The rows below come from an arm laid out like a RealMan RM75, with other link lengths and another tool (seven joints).
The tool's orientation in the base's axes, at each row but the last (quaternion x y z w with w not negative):
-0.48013, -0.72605, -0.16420, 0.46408
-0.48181, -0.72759, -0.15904, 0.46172
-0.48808, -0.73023, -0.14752, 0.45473
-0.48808, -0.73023, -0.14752, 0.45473
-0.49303, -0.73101, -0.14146, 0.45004
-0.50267, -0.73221, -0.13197, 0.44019
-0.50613, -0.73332, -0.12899, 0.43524
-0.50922, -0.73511, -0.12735, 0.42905
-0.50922, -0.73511, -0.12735, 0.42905
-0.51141, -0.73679, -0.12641, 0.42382
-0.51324, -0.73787, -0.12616, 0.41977
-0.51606, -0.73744, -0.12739, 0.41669
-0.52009, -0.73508, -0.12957, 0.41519
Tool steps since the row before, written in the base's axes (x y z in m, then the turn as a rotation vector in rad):
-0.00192, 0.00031, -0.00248, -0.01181, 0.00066, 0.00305
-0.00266, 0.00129, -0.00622, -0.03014, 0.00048, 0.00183
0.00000, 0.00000, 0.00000, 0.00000, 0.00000, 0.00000
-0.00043, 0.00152, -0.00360, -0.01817, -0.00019, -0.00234
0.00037, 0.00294, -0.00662, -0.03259, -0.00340, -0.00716
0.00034, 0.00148, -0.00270, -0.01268, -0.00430, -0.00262
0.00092, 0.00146, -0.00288, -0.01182, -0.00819, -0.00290
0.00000, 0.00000, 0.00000, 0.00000, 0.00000, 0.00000
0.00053, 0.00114, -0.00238, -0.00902, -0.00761, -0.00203
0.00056, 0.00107, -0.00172, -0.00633, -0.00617, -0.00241
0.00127, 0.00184, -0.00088, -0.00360, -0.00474, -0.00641
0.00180, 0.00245, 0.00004, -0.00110, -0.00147, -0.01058
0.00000, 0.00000, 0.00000, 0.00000, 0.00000, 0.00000
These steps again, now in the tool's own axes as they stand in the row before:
-0.00169, -0.00097, 0.00248, 0.00417, -0.01035, 0.00498
-0.00413, -0.00030, 0.00551, 0.00507, -0.02572, 0.01500
0.00000, 0.00000, 0.00000, 0.00000, 0.00000, 0.00000
-0.00198, 0.00119, 0.00318, 0.00000, -0.01495, 0.01060
-0.00357, 0.00328, 0.00539, -0.00418, -0.02756, 0.01866
-0.00122, 0.00164, 0.00233, -0.00334, -0.01213, 0.00527
-0.00139, 0.00217, 0.00215, -0.00610, -0.01309, 0.00255
0.00000, 0.00000, 0.00000, 0.00000, 0.00000, 0.00000
-0.00114, 0.00156, 0.00187, -0.00539, -0.01065, 0.00099
-0.00067, 0.00138, 0.00143, -0.00506, -0.00760, 0.00078
0.00039, 0.00212, 0.00106, -0.00745, -0.00363, 0.00279
0.00142, 0.00262, 0.00062, -0.00872, 0.00097, 0.00619
0.00000, 0.00000, 0.00000, 0.00000, 0.00000, 0.00000

